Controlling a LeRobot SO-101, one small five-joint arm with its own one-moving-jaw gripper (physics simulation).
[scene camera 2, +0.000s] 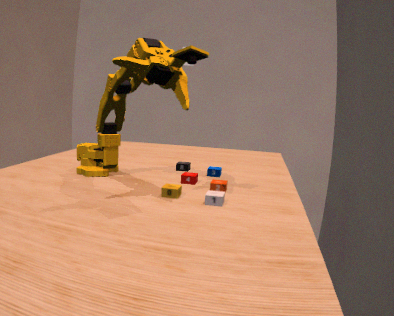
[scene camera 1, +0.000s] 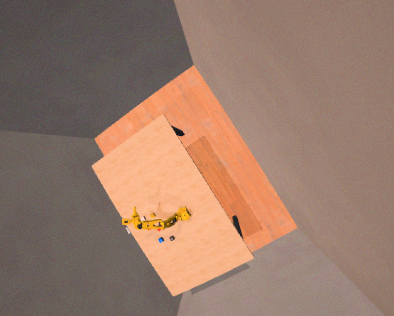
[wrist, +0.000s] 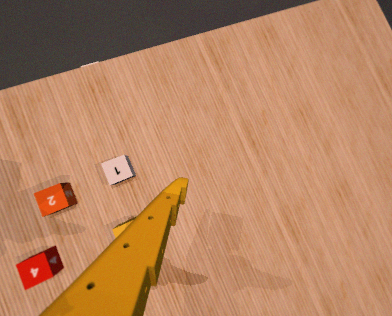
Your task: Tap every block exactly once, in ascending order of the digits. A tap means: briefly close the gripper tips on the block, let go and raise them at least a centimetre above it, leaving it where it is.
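Note:
Six blocks lie apart on the table: yellow 0, white 1, orange 2, blue 3, red 4 and a black one whose digit is too small to read. My gripper is fully open and empty, high above the table. In the wrist view one notched jaw shows and partly hides the yellow block; the tip appears right of the white block. The arm partly covers the blocks in scene camera 1.
The wooden table carries the arm's yellow base. Its edge crosses the top of the wrist view, with dark ground beyond. A small pale object shows just past that edge.

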